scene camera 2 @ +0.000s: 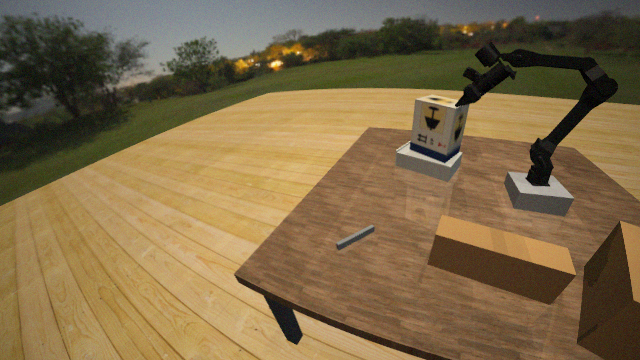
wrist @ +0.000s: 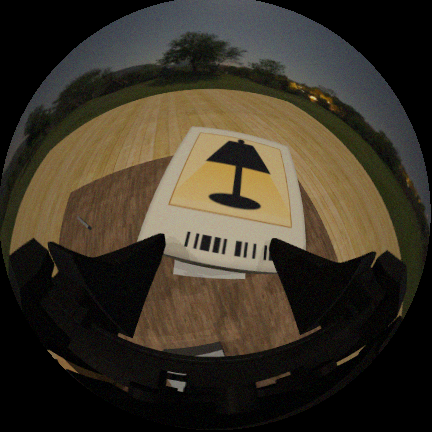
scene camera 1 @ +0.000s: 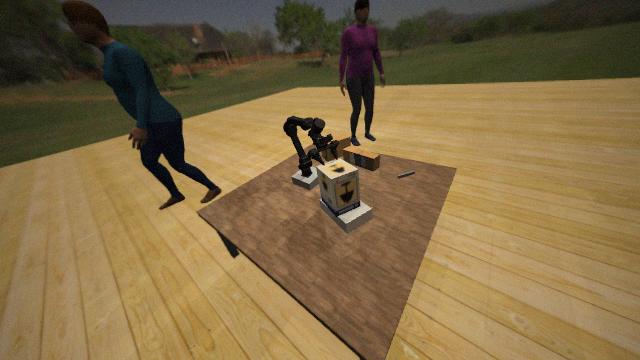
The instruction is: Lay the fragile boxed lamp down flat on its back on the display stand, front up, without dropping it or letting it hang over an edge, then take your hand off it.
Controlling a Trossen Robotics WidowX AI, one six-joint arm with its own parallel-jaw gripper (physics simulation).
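Seen in the pictures: gripper, fingertip midpoint: point(scene camera 2: 458, 104) point(wrist: 218, 242) point(scene camera 1: 330, 162); arm's base, origin of the base link: point(scene camera 2: 537, 182) point(scene camera 1: 306, 174).
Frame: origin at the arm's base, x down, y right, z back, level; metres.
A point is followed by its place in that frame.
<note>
The boxed lamp point(scene camera 1: 340, 187) @(x -0.179, y 0.288, z -0.410 m) point(scene camera 2: 435, 127) @(x -0.141, y 0.140, z -0.387 m) point(wrist: 225, 185) @(x -0.234, y 0.192, z -0.347 m), white with yellow lamp panels and a navy band at its bottom, stands on end on the white display stand point(scene camera 1: 357, 219) @(x 0.006, y 0.287, z -0.493 m) point(scene camera 2: 425, 166) @(x 0.026, y 0.123, z -0.413 m) point(wrist: 207, 270) @(x -0.003, y 0.154, z -0.295 m). The lamp pictures on its sides are upside down. Its upper face, seen in the wrist view, has a lamp panel and a barcode. In scene camera 1 a strip of stand shows in front of it. My gripper point(scene camera 1: 329, 156) @(x -0.233, y 0.162, z -0.302 m) point(scene camera 2: 459, 104) @(x -0.233, y 0.162, z -0.302 m) point(wrist: 218, 242) @(x -0.233, y 0.162, z -0.302 m) is open and empty, tilted down at the box's upper edge on the arm's side. Whether the fingertips touch it I cannot tell.
The arm's white base block point(scene camera 1: 305, 180) @(x 0.006, y 0.067, z -0.029 m) point(scene camera 2: 539, 200) @(x 0.017, y -0.095, z -0.033 m) stands behind the stand on the brown table point(scene camera 1: 280, 235) @(x 0.066, y 0.500, z -0.134 m) point(scene camera 2: 310, 260) @(x 0.066, y -0.402, z -0.749 m). A grey bar point(scene camera 1: 406, 174) @(x 0.050, y -0.292, z -0.643 m) point(scene camera 2: 355, 237) @(x 0.048, y -0.307, z -0.641 m) point(wrist: 85, 223) @(x 0.047, y -0.271, z -0.620 m) lies there, near a long cardboard box point(scene camera 1: 361, 158) @(x -0.015, y -0.320, z -0.308 m) point(scene camera 2: 500, 260) @(x -0.024, y -0.410, z -0.290 m) and another carton point(scene camera 2: 607, 295) @(x -0.030, y -0.486, z -0.100 m). Two people stand beyond the table.
</note>
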